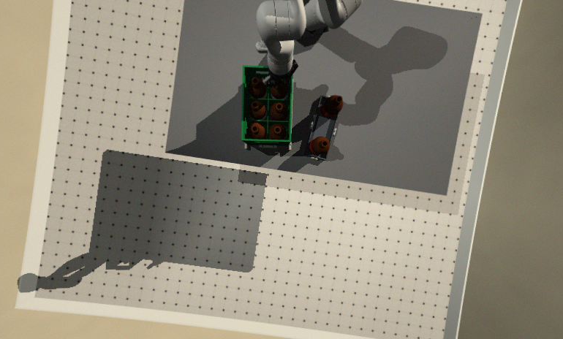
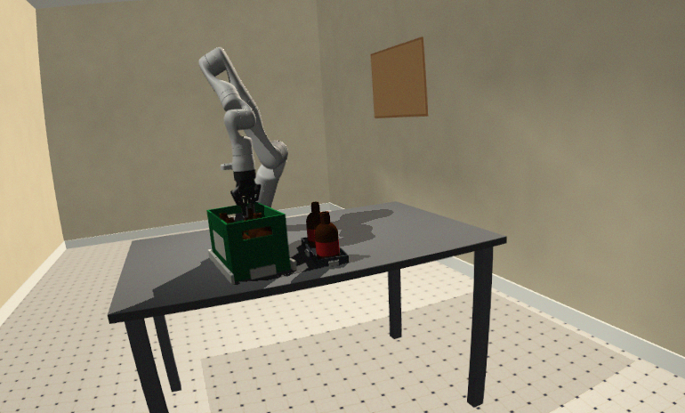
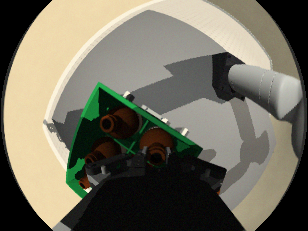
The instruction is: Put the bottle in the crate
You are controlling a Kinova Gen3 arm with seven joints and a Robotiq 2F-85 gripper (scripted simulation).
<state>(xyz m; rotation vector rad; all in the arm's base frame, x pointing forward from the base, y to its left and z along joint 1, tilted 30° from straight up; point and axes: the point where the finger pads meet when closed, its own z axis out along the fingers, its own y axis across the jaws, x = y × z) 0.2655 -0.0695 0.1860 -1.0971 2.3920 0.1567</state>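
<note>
My gripper is now 10 cm short of the green crate, 1 cm to the left of it and 7 cm above it. Also, from my hand: dark tray: 5 cm ahead, 24 cm to the left, 15 cm below.
</note>
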